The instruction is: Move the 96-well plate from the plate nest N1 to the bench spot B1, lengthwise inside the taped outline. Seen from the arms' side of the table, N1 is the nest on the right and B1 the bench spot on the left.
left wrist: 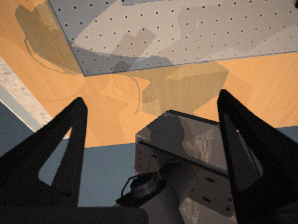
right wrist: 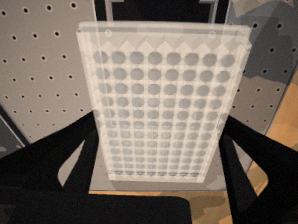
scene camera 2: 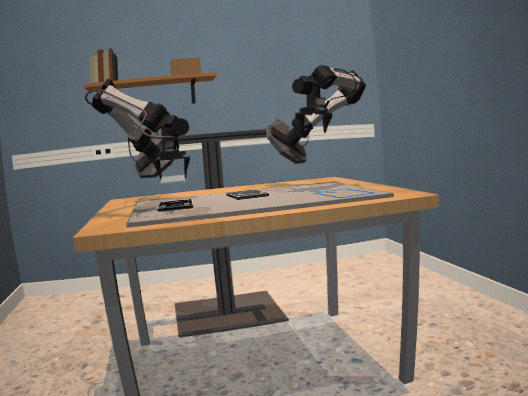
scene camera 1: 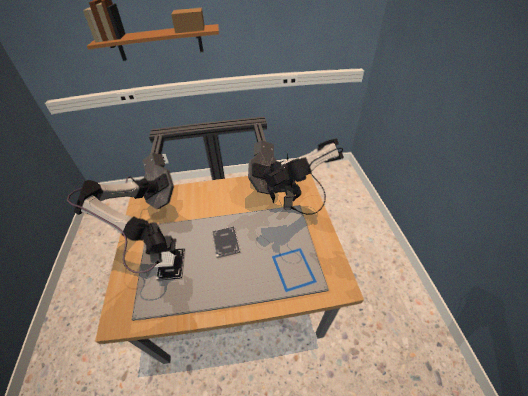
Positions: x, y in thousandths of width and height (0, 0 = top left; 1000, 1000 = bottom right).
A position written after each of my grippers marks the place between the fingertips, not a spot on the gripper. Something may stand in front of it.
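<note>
From the left wrist view I can see my left gripper (left wrist: 502, 444), but a white 96-well plate is out of frame in the left wrist view. The right wrist view does show me the white 96-well plate (right wrist: 502, 623), and my right gripper (right wrist: 535, 525) is there too.
</note>
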